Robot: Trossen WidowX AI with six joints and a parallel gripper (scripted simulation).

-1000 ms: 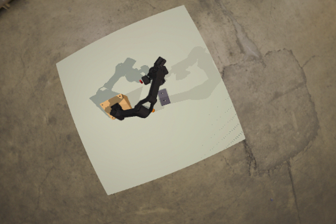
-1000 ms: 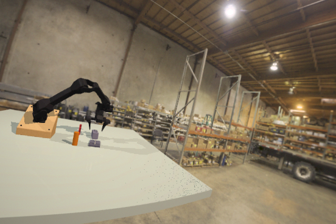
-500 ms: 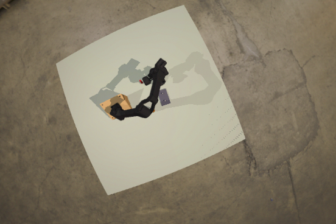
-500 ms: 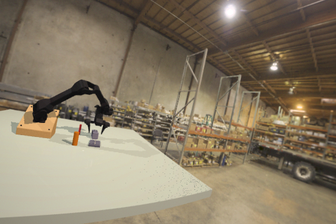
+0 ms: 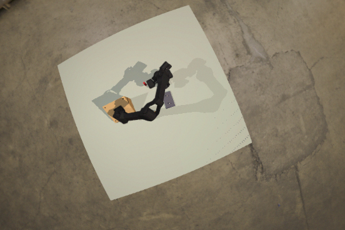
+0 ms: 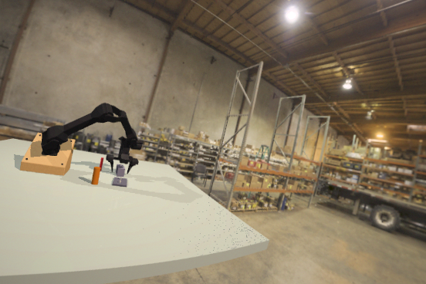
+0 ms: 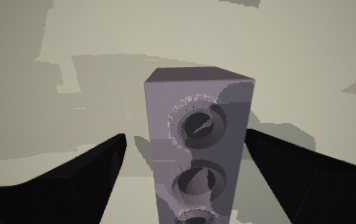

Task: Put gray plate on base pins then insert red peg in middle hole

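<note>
My gripper tip is now 3 cm below the gray plate. From my gripper tip the other things lie so: gray base: 15 cm to the right, 1 cm behind; then red peg: 11 cm behind, 3 cm to the left, 3 cm above; then orange peg: 20 cm to the right, 13 cm behind, 3 cm above.
</note>
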